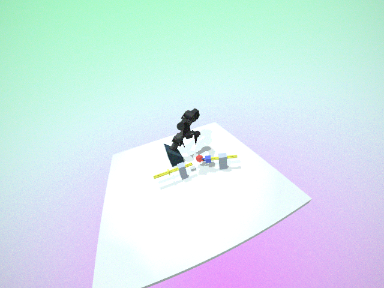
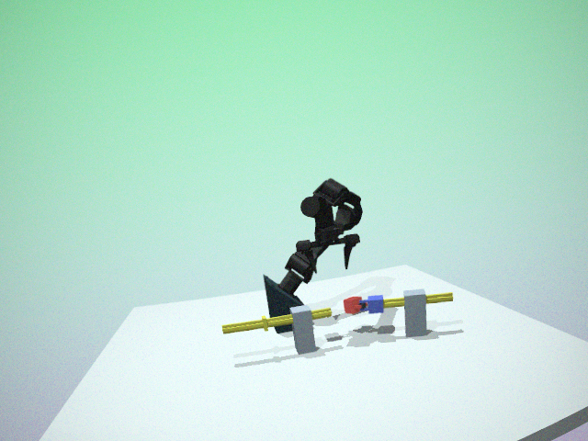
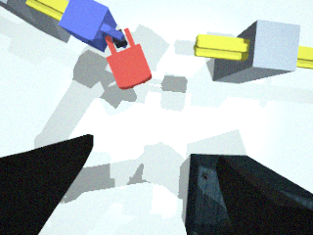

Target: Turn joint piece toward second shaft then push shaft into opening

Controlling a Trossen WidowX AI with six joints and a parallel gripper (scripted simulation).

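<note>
The red square joint piece is 70 mm ahead of my gripper tip, 50 mm to the left of it and 90 mm below it.
</note>
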